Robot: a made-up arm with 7 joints. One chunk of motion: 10 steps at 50 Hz.
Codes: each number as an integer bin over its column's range. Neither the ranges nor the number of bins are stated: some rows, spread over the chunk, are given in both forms.
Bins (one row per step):
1: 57 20 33 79 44 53 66
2: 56 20 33 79 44 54 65
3: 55 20 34 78 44 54 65
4: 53 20 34 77 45 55 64
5: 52 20 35 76 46 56 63
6: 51 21 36 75 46 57 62
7: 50 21 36 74 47 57 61
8: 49 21 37 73 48 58 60
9: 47 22 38 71 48 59 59
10: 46 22 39 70 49 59 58
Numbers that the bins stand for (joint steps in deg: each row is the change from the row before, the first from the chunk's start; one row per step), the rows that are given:
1: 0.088 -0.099 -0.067 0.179 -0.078 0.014 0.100
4: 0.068 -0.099 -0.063 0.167 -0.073 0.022 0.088
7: 0.053 -0.094 -0.055 0.148 -0.063 0.030 0.070
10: 0.032 -0.089 -0.042 0.124 -0.053 0.038 0.052
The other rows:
2: 0.083 -0.099 -0.067 0.179 -0.078 0.018 0.094
3: 0.078 -0.099 -0.063 0.173 -0.078 0.018 0.094
5: 0.063 -0.099 -0.059 0.161 -0.068 0.026 0.082
6: 0.058 -0.094 -0.055 0.155 -0.068 0.030 0.076
8: 0.047 -0.094 -0.051 0.142 -0.058 0.034 0.064
9: 0.037 -0.089 -0.046 0.130 -0.058 0.038 0.058

